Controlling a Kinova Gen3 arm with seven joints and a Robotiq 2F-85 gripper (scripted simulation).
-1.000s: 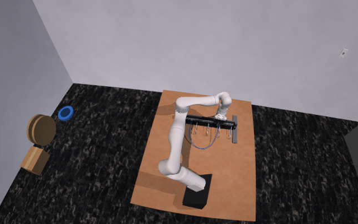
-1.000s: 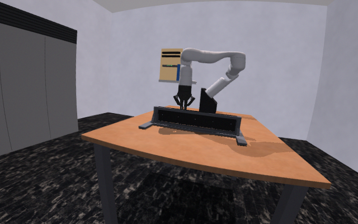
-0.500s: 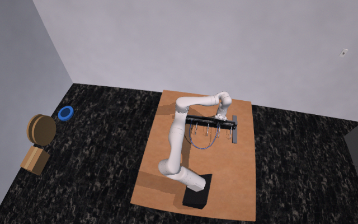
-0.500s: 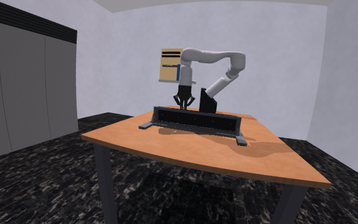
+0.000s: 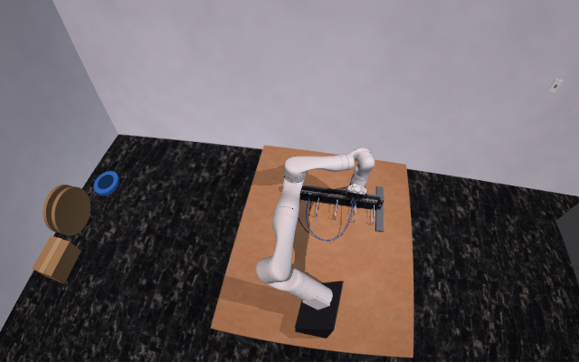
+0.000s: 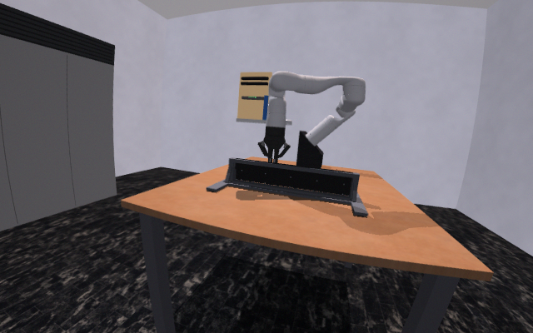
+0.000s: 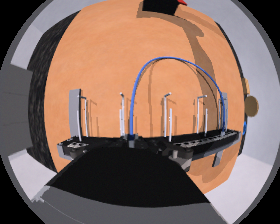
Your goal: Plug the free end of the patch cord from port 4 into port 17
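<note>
Now: hand 2 cm above the plug and 1 cm short of it.
</note>
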